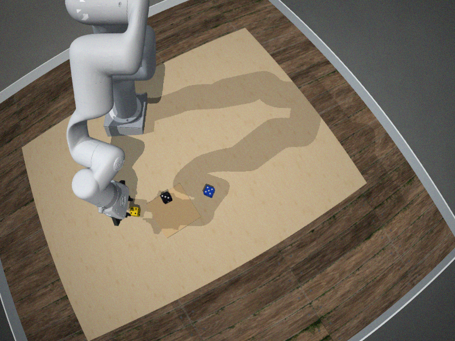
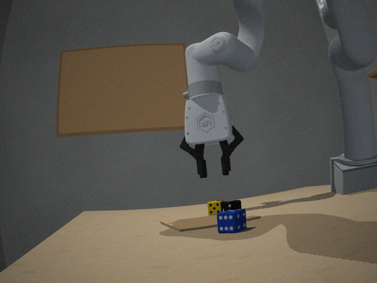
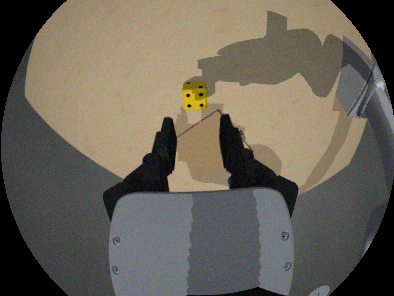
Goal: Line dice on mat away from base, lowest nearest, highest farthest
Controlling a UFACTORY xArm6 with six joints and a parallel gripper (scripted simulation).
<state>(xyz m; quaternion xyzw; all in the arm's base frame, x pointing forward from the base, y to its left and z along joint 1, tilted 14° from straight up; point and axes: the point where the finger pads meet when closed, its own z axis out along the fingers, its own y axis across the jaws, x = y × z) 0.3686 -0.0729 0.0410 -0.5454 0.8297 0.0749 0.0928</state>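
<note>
My hand is 9 cm above the yellow die. Also, from my hand: thin tan mat: 4 cm ahead, 13 cm to the left, 10 cm below; blue die: 2 cm ahead, 27 cm to the left, 9 cm below; black die: 1 cm behind, 12 cm to the left, 8 cm below.
</note>
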